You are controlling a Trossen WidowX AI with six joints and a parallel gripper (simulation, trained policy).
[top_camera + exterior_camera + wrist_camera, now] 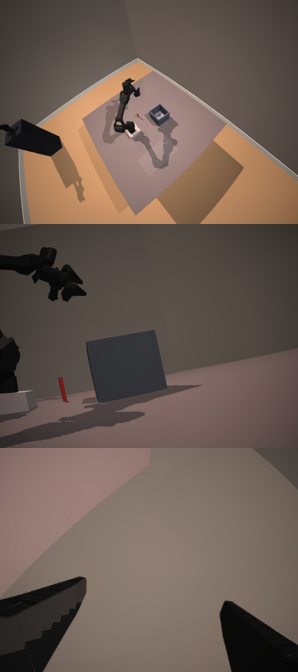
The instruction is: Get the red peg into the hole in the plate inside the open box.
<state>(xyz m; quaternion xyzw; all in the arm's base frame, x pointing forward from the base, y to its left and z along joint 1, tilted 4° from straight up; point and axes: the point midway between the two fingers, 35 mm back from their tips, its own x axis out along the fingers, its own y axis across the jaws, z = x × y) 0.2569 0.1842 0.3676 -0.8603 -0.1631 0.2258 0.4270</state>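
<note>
My gripper tip is 14 cm past the red peg, 8 cm to the left of it and 36 cm above it. Also, from my gripper tip: plate (4 cm ahead, 26 cm to the right, 35 cm below).
</note>
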